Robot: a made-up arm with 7 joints. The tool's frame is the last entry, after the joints.
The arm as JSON. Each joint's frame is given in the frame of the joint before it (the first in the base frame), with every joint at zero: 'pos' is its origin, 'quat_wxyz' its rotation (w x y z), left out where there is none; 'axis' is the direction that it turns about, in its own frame. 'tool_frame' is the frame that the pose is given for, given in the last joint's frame.
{
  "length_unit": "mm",
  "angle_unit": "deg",
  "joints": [
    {
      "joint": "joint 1",
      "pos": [
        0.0,
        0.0,
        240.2
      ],
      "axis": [
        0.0,
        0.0,
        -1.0
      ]
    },
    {
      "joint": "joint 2",
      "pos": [
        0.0,
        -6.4,
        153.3
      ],
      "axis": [
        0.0,
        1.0,
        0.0
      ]
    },
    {
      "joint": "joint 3",
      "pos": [
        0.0,
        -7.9,
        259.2
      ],
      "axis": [
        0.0,
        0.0,
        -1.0
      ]
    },
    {
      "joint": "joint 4",
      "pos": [
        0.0,
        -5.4,
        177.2
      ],
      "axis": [
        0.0,
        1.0,
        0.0
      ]
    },
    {
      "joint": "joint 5",
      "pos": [
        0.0,
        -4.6,
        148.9
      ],
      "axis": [
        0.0,
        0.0,
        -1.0
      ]
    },
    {
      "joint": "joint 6",
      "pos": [
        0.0,
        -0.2,
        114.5
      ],
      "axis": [
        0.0,
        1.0,
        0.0
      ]
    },
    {
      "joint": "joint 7",
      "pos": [
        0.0,
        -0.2,
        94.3
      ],
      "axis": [
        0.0,
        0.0,
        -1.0
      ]
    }
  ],
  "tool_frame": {
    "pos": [
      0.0,
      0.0,
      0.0
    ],
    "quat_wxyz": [
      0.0,
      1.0,
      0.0,
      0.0
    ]
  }
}
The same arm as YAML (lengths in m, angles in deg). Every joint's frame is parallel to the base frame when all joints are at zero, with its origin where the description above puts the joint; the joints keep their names.
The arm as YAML. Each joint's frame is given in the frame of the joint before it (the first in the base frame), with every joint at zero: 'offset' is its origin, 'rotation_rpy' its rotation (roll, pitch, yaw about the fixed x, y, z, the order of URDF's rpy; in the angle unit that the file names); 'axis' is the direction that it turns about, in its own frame. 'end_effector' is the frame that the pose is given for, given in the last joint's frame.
length_unit: m
angle_unit: deg
chain:
  - id: joint 1
    offset: [0.0, 0.0, 0.2402]
    rotation_rpy: [0.0, 0.0, 0.0]
    axis: "-z"
  - id: joint 2
    offset: [0.0, -0.0064, 0.1533]
    rotation_rpy: [0.0, 0.0, 0.0]
    axis: "+y"
  - id: joint 3
    offset: [0.0, -0.0079, 0.2592]
    rotation_rpy: [0.0, 0.0, 0.0]
    axis: "-z"
  - id: joint 4
    offset: [0.0, -0.0054, 0.1772]
    rotation_rpy: [0.0, 0.0, 0.0]
    axis: "+y"
  - id: joint 5
    offset: [0.0, -0.0046, 0.1489]
    rotation_rpy: [0.0, 0.0, 0.0]
    axis: "-z"
  - id: joint 6
    offset: [0.0, -0.0002, 0.1145]
    rotation_rpy: [0.0, 0.0, 0.0]
    axis: "+y"
  - id: joint 7
    offset: [0.0, -0.0002, 0.0943]
    rotation_rpy: [0.0, 0.0, 0.0]
    axis: "-z"
end_effector:
  offset: [0.0, 0.0, 0.0]
  rotation_rpy: [180.0, 0.0, 0.0]

